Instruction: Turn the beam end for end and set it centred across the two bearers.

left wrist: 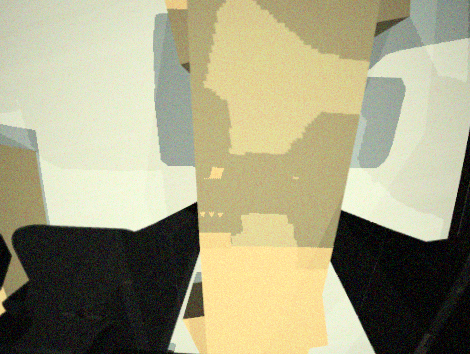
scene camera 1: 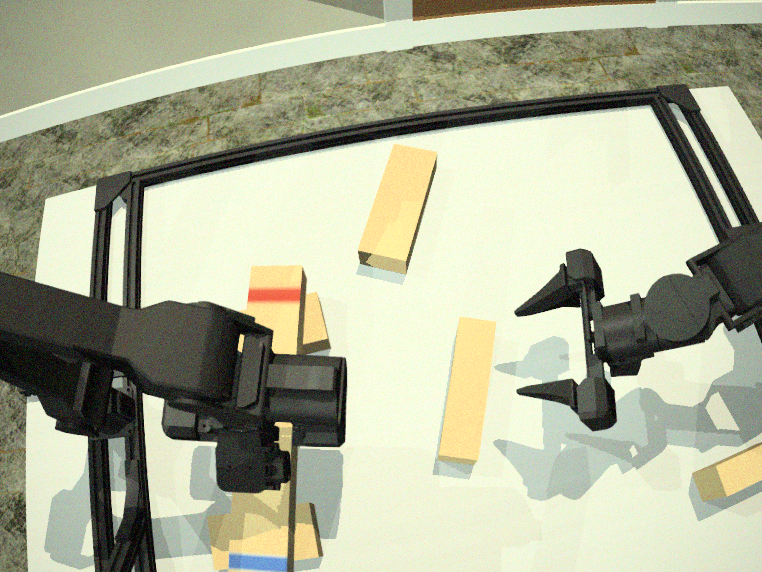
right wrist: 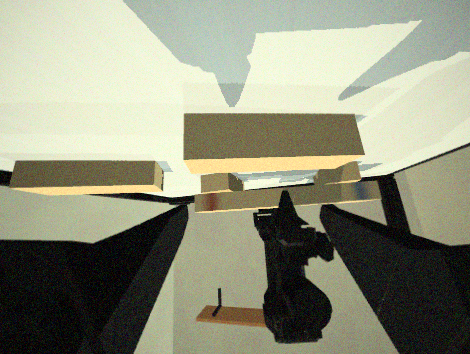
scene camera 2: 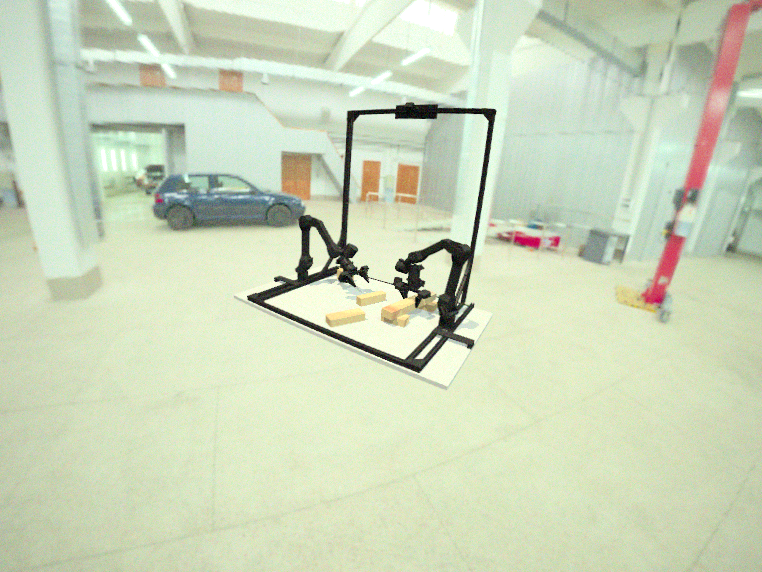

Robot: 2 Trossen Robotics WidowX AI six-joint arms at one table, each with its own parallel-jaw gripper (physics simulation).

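Places are measured from the left arm's base along level axes (x ahead, y down, z left), in millimetres.
Pixels of known places: left gripper, between the fingertips: [left wrist: 260, 206] [right wrist: 281, 192] [scene camera 2: 411, 305]; right gripper, between the fingertips: [scene camera 1: 516, 352] [right wrist: 253, 211] [scene camera 2: 362, 284]; left arm's base, origin of its link: [scene camera 1: 112, 413] [scene camera 2: 446, 326]; right arm's base, origin of its link: [scene camera 2: 302, 280].
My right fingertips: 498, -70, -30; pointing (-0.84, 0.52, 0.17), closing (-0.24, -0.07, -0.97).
Ahead of a thing's pixels: the offset from my right fingertips to its top centre, as dx, dy, dz.
The long wooden beam @[-283, +14, -23] [scene camera 1: 273, 323] [scene camera 2: 398, 307] [left wrist: 270, 280] [right wrist: 240, 201] has a red band near its far end in scene camera 1 and a blue band near its near end. It runs over the far bearer @[-265, +52, +104] [scene camera 1: 315, 326] [right wrist: 215, 183] and the near bearer @[-313, +52, -144] [scene camera 1: 307, 532] [right wrist: 340, 173]; whether it touches them I cannot tell. My left gripper [scene camera 2: 411, 298] [left wrist: 260, 206] is shut on the beam's middle part; its fingers are hidden in scene camera 1. My right gripper [scene camera 1: 518, 352] [scene camera 2: 360, 282] is open and empty, to the right of the beam in scene camera 1.
One loose plain block @[-81, +52, +252] [scene camera 1: 400, 203] [scene camera 2: 344, 317] [right wrist: 85, 175] lies toward the back in scene camera 1. Another block @[-52, +46, -15] [scene camera 1: 467, 394] [scene camera 2: 371, 298] [right wrist: 275, 135] lies between the beam and my right gripper. A third block @[+262, +27, -196] [scene camera 1: 732, 474] lies at the right edge. A black frame [scene camera 1: 295, 145] borders the table.
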